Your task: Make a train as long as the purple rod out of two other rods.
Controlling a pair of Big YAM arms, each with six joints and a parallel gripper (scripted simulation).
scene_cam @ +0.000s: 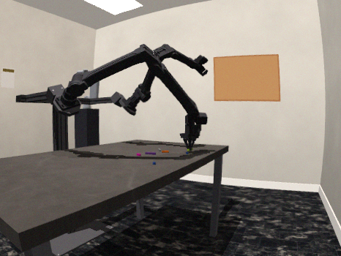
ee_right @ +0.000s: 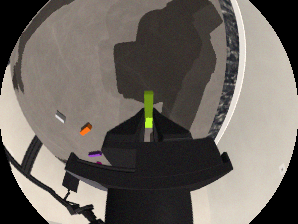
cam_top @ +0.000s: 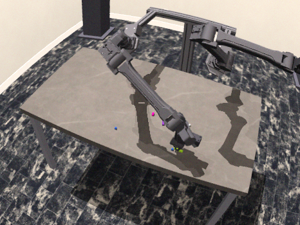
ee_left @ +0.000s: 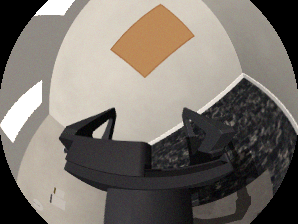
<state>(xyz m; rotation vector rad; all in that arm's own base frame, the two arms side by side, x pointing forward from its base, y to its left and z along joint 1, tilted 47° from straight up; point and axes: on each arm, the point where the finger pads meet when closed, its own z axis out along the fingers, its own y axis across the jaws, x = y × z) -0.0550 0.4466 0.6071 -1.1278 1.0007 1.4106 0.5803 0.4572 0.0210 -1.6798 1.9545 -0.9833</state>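
The lime rod lies 10 mm to the left of my right hand. The rest, counted from my right hand: grey rod (200 mm behind, 20 mm to the left, 20 mm below); purple rod (190 mm behind, 130 mm to the right, 20 mm below); orange rod (140 mm behind, 30 mm to the right, 20 mm below).
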